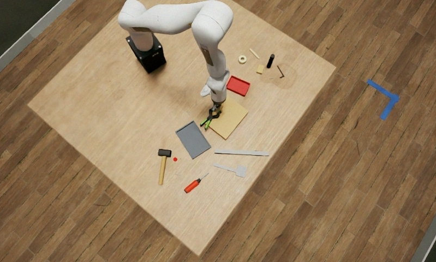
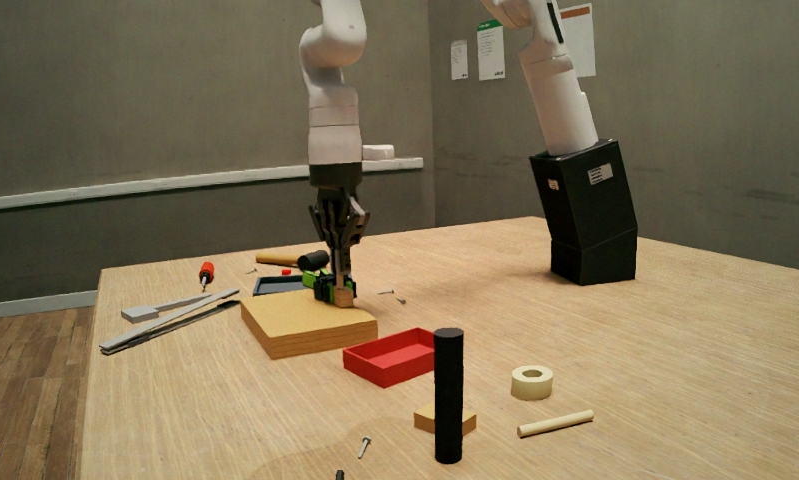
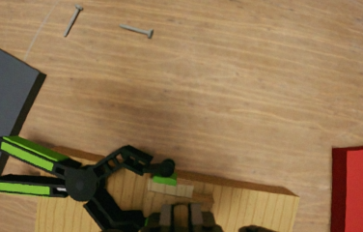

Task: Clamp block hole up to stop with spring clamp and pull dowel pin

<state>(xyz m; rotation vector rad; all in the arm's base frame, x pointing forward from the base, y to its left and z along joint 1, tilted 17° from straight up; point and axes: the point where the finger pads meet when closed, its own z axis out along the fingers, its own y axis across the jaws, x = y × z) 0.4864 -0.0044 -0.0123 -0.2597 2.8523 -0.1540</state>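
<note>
Right now the wooden block is 5 cm below my hand. From my hand the other things lie so: tan bench board (6 cm ahead, 1 cm to the right, 7 cm below); red tray (18 cm to the left, 9 cm below); dowel pin (2 cm below).
</note>
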